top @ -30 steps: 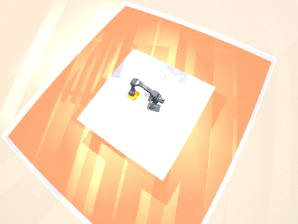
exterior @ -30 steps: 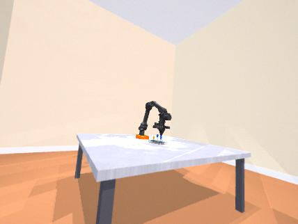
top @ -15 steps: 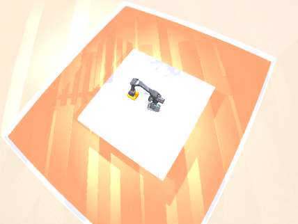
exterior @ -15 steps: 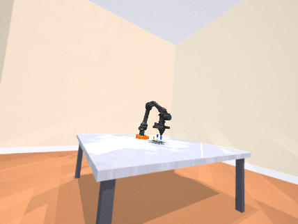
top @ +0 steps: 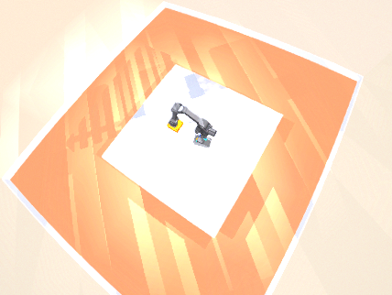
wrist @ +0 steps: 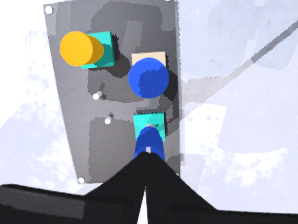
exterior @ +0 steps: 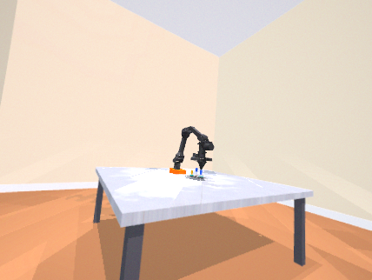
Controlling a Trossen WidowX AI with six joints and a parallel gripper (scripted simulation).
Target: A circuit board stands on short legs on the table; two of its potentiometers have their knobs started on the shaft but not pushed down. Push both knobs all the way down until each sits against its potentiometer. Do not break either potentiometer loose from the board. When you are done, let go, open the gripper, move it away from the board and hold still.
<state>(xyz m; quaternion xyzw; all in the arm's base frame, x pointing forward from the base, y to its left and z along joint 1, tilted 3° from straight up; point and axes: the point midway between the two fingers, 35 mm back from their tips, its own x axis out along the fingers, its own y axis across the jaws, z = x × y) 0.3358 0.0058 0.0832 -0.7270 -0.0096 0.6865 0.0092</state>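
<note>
Now: gripper tip 3 cm above the teal potentiometer. The rest, counted from my gripper tip: yellow knob 6 cm behind, 5 cm to the right, 3 cm below.
</note>
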